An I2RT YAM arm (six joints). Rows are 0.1 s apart.
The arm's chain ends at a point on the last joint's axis. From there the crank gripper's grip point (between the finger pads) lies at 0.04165 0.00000 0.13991 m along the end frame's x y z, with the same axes.
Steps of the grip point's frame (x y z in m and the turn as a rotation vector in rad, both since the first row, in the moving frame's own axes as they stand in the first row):
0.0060 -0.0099 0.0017 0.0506 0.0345 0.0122
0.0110 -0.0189 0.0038 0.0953 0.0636 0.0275
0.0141 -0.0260 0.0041 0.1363 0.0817 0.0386
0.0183 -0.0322 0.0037 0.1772 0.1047 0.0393
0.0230 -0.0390 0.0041 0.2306 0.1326 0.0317
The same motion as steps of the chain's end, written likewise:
0.0012 -0.0034 0.0034 0.0506 0.0345 0.0122
0.0020 -0.0070 0.0073 0.0953 0.0636 0.0275
0.0025 -0.0091 0.0091 0.1363 0.0817 0.0386
0.0035 -0.0099 0.0108 0.1772 0.1047 0.0393
0.0045 -0.0094 0.0143 0.2306 0.1326 0.0317

